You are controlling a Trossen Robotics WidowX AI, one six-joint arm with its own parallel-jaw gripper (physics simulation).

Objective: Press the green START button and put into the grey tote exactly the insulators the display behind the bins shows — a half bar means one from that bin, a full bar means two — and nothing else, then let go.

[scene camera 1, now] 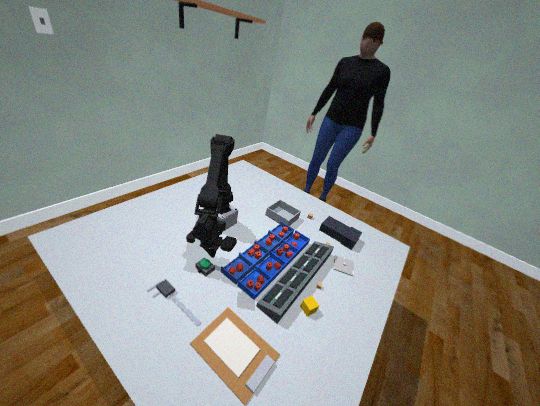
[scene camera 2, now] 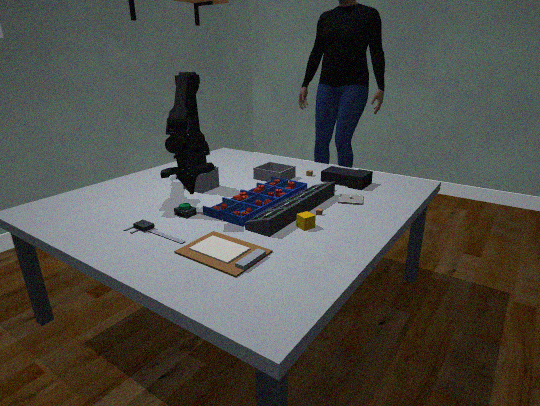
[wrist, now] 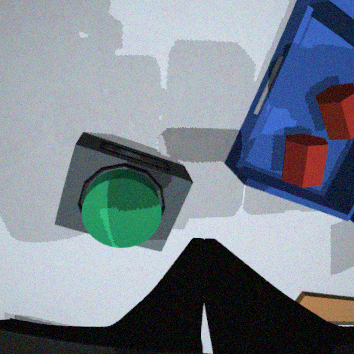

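The green START button (scene camera 1: pixel 205 263) (scene camera 2: pixel 185 206) (wrist: pixel 121 210) sits on a dark square base left of the blue bins. My gripper (scene camera 1: pixel 212 253) (scene camera 2: pixel 191 191) (wrist: pixel 201 248) is shut and empty, pointing down above the table close to the button; in the wrist view the button is left of the fingertips. Red insulators (scene camera 1: pixel 251 284) (scene camera 2: pixel 242 212) (wrist: pixel 304 161) lie in the blue bins (scene camera 1: pixel 247 290) (scene camera 2: pixel 225 216) (wrist: pixel 320 35). The dark display (scene camera 1: pixel 268 311) (scene camera 2: pixel 259 227) stands behind them with small pale bars, too small to read. The grey tote (scene camera 1: pixel 276 216) (scene camera 2: pixel 270 175) shows no insulator inside.
A caliper (scene camera 1: pixel 165 288) (scene camera 2: pixel 144 225), a clipboard (scene camera 1: pixel 207 352) (scene camera 2: pixel 205 259), a yellow cube (scene camera 1: pixel 309 305) (scene camera 2: pixel 305 220), a black box (scene camera 1: pixel 340 232) (scene camera 2: pixel 346 177) and a pale plate (scene camera 1: pixel 344 265) (scene camera 2: pixel 351 199) lie around the bins and display. A person (scene camera 1: pixel 360 90) (scene camera 2: pixel 345 50) stands beyond the table.
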